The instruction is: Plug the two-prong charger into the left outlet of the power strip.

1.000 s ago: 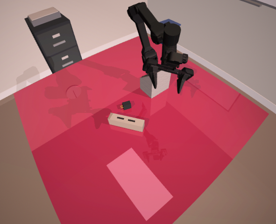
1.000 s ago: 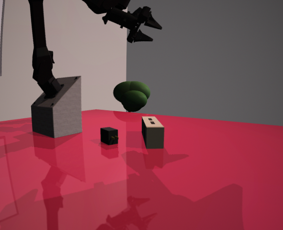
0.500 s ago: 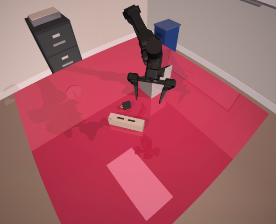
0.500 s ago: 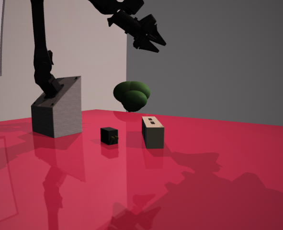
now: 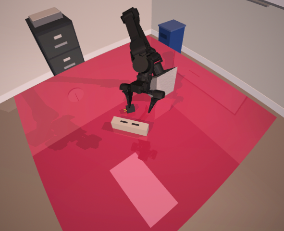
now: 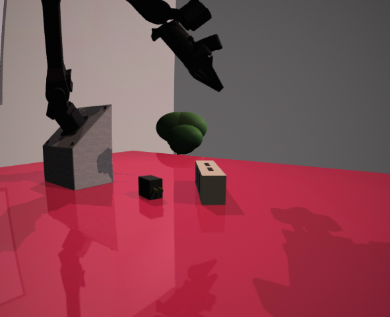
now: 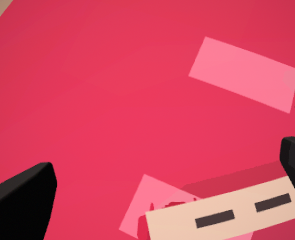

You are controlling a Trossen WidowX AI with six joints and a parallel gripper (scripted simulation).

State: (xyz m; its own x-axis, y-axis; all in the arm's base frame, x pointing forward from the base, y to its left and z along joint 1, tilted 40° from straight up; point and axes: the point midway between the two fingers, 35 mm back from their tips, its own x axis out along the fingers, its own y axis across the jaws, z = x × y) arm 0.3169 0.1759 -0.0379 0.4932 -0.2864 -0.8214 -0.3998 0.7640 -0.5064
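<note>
My gripper tip is 210 mm above the charger, 180 mm to the left of it and 70 mm past it.
</note>
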